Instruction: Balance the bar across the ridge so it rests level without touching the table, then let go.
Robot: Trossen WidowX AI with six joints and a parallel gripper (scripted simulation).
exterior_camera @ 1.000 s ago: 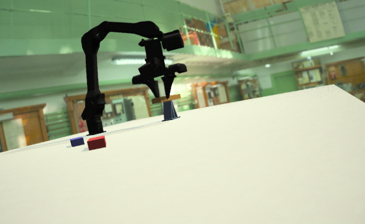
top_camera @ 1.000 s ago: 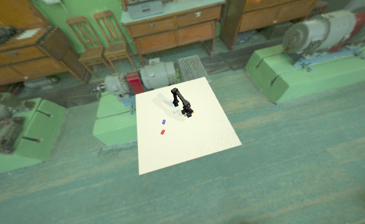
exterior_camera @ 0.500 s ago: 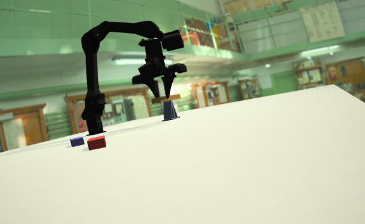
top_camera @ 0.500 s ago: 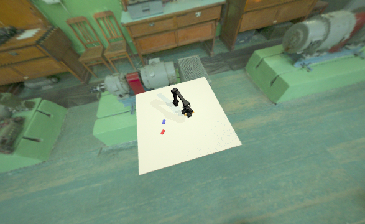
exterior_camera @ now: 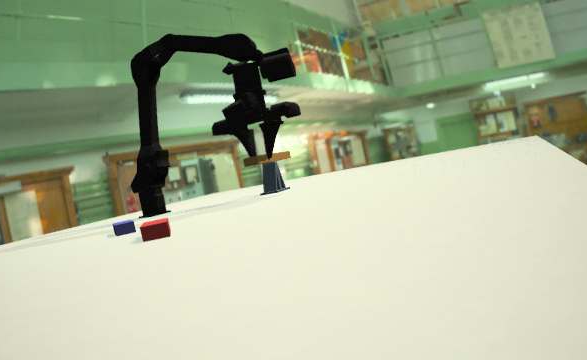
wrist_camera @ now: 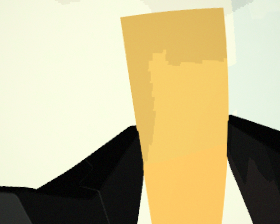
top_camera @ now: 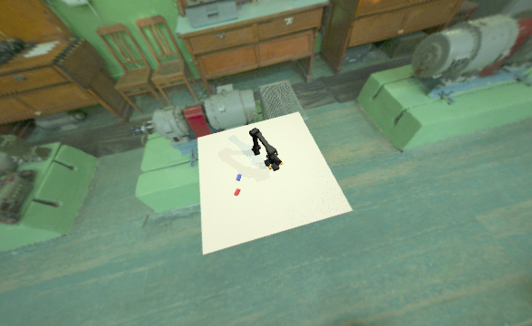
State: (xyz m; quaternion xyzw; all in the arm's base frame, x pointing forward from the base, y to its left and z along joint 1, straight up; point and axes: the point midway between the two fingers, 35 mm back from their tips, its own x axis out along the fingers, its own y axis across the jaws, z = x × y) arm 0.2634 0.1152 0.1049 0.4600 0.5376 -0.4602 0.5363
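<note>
The orange bar is 3 cm to the left of my gripper tip. From my gripper tip the other things lie so: red block 14 cm ahead, 40 cm to the right, 6 cm below; blue block 2 cm behind, 36 cm to the right, 6 cm below.
</note>
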